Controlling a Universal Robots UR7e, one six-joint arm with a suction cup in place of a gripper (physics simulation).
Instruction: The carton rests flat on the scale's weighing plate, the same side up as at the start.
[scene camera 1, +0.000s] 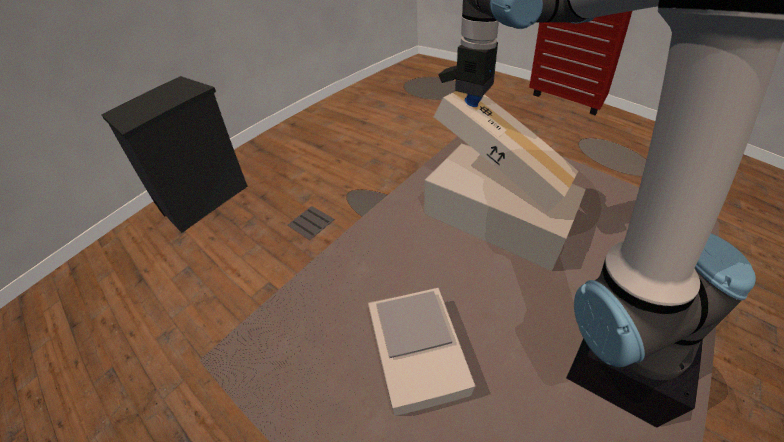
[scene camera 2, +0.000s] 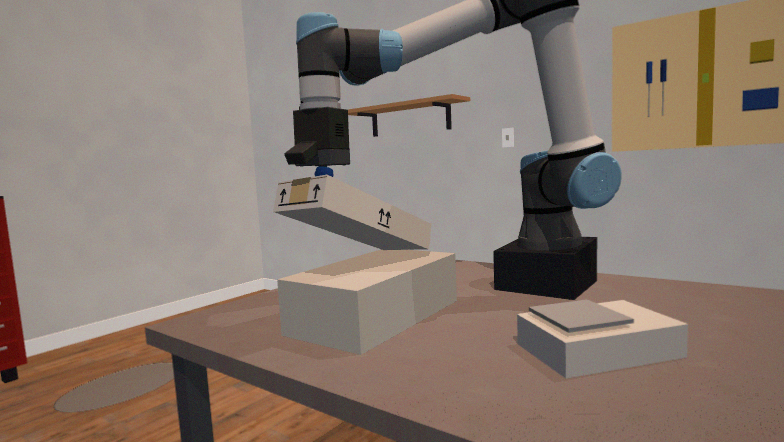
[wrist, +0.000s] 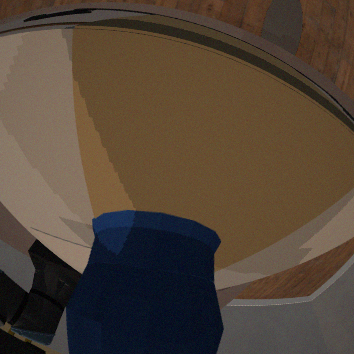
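Where they show: end effector, tool point: (scene camera 1: 473, 106) (wrist: 160, 231); arm's base, origin of the base link: (scene camera 2: 549, 243) (wrist: 56, 278).
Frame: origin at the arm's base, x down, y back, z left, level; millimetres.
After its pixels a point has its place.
The carton (scene camera 1: 510, 148) @[x -135, y -389, z -220 mm] (scene camera 2: 362, 214) @[x -126, y -481, z -222 mm] (wrist: 200, 125) hangs steeply tilted from my suction cup (scene camera 1: 472, 100) (scene camera 2: 323, 171) (wrist: 155, 225), which is on its taped top near one end. That end is raised; the far end is low, close over the far end of a pale block (scene camera 1: 488, 219) @[x 34, y -396, z -167 mm] (scene camera 2: 323, 310) @[x 40, y -570, z -256 mm]. I cannot tell whether they touch. The arrows on the carton's sides point up. The scale (scene camera 1: 430, 384) @[x 53, y -324, z 234 mm] (scene camera 2: 625, 351) @[x 81, y -437, z 224 mm] stands apart on the table, with its grey weighing plate (scene camera 1: 414, 323) @[x 38, y -406, z 152 mm] (scene camera 2: 581, 314) @[x 38, y -418, z 157 mm] bare.
The table (scene camera 1: 329, 351) @[x 108, y -534, z 265 mm] (scene camera 2: 439, 378) @[x 108, y -594, z -12 mm] carries the block, the scale and the arm's black base (scene camera 1: 631, 384) @[x 17, y -13, z 88 mm] (scene camera 2: 543, 269) @[x 43, y -100, z 11 mm]. The scale is between the block and the table's near edge in scene camera 1. A dark cabinet (scene camera 1: 181, 159) and a red drawer cabinet (scene camera 1: 579, 60) stand beyond the table.
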